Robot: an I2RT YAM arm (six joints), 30 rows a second.
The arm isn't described. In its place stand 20 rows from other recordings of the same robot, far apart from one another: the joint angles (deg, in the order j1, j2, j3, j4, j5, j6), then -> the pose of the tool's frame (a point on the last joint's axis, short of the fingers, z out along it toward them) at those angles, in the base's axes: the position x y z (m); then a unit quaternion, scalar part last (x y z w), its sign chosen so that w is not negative.
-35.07 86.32 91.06 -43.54 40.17 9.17 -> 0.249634, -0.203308, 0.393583, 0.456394, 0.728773, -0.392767, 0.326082
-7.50 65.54 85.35 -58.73 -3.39 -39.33 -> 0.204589, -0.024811, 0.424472, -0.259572, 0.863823, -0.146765, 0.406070
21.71 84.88 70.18 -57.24 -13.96 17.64 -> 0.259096, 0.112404, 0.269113, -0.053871, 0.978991, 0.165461, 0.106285
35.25 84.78 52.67 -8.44 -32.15 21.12 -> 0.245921, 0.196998, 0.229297, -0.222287, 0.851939, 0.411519, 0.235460
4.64 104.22 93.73 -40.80 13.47 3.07 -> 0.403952, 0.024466, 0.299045, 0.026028, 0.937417, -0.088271, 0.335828
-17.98 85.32 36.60 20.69 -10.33 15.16 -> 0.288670, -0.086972, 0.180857, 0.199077, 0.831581, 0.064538, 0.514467
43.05 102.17 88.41 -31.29 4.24 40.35 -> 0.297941, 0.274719, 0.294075, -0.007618, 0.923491, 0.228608, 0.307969
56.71 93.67 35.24 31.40 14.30 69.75 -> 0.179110, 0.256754, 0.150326, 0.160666, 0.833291, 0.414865, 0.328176
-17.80 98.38 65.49 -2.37 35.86 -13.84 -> 0.356166, -0.136255, 0.232649, 0.170640, 0.839532, -0.382281, 0.346308
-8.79 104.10 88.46 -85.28 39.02 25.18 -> 0.310011, -0.070616, 0.261458, -0.243708, -0.906662, 0.341846, 0.041383
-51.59 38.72 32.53 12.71 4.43 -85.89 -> 0.105234, -0.137150, 0.324303, -0.168609, 0.644178, -0.704203, 0.246381
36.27 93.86 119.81 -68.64 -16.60 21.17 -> 0.244951, 0.192352, 0.464755, -0.176509, 0.890916, 0.306743, 0.284644
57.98 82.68 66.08 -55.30 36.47 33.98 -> 0.161193, 0.217854, 0.265306, -0.146868, 0.927695, -0.107310, 0.326033
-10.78 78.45 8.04 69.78 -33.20 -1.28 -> 0.209542, -0.020053, 0.160314, -0.143787, 0.695648, 0.131203, 0.691510
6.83 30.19 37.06 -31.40 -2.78 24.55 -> 0.126430, 0.016882, 0.289649, 0.116560, 0.832919, 0.165839, 0.514934
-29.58 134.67 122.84 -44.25 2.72 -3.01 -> 0.450377, -0.257584, 0.218834, 0.226477, 0.929058, -0.103614, 0.273538
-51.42 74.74 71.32 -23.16 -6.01 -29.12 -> 0.187812, -0.229460, 0.364518, 0.137250, 0.838842, -0.305261, 0.429328
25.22 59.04 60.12 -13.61 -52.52 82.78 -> 0.188254, 0.119894, 0.383742, 0.094145, 0.746420, 0.656835, 0.050616
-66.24 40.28 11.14 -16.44 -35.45 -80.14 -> 0.072845, -0.114226, 0.143723, -0.220944, 0.861450, -0.263159, 0.373944
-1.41 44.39 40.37 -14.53 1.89 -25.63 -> 0.183752, -0.005697, 0.305995, -0.160874, 0.795675, -0.149505, 0.564507
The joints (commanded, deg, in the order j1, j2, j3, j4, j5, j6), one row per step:
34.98, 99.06, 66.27, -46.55, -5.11, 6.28
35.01, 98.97, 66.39, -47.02, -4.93, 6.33
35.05, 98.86, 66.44, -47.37, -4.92, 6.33
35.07, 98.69, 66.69, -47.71, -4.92, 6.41
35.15, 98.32, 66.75, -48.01, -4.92, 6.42
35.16, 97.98, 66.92, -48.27, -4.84, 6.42
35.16, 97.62, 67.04, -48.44, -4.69, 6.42
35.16, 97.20, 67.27, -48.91, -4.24, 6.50
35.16, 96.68, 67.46, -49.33, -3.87, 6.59
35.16, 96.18, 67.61, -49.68, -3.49, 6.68
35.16, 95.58, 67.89, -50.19, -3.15, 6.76
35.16, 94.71, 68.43, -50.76, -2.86, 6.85
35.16, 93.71, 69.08, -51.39, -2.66, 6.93
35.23, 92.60, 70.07, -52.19, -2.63, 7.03
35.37, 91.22, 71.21, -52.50, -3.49, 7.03
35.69, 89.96, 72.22, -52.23, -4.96, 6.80
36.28, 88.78, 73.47, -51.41, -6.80, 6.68
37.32, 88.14, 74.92, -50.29, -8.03, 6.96
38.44, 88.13, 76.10, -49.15, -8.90, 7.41
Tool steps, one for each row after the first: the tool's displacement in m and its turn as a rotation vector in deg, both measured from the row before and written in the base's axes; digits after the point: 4 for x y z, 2 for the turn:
-0.0005, -0.0003, 0.0008, -0.29, 0.12, -0.05
-0.0006, -0.0002, 0.0007, -0.12, 0.15, 0.04
-0.0001, 0.0001, 0.0019, 0.05, -0.05, -0.06
-0.0010, -0.0001, 0.0021, 0.08, -0.10, 0.07
-0.0003, -0.0002, 0.0024, 0.08, -0.25, 0.00
-0.0003, -0.0003, 0.0023, 0.06, -0.34, -0.03
-0.0005, -0.0007, 0.0030, -0.25, -0.39, -0.16
-0.0007, -0.0008, 0.0034, -0.12, -0.43, -0.16
-0.0007, -0.0008, 0.0031, -0.12, -0.44, -0.16
-0.0008, -0.0008, 0.0042, -0.05, -0.48, -0.15
-0.0007, -0.0007, 0.0067, 0.27, -0.83, -0.15
-0.0009, -0.0008, 0.0079, 0.44, -0.93, -0.12
-0.0011, -0.0004, 0.0100, 0.74, -1.06, -0.03
-0.0015, 0.0006, 0.0124, 1.95, -1.33, 0.38
-0.0018, 0.0019, 0.0116, 2.56, -1.31, 1.01
-0.0019, 0.0039, 0.0130, 3.27, -1.66, 1.38
-0.0018, 0.0067, 0.0118, 2.89, -1.80, 1.31
-0.0012, 0.0075, 0.0074, 2.16, -1.19, 1.13

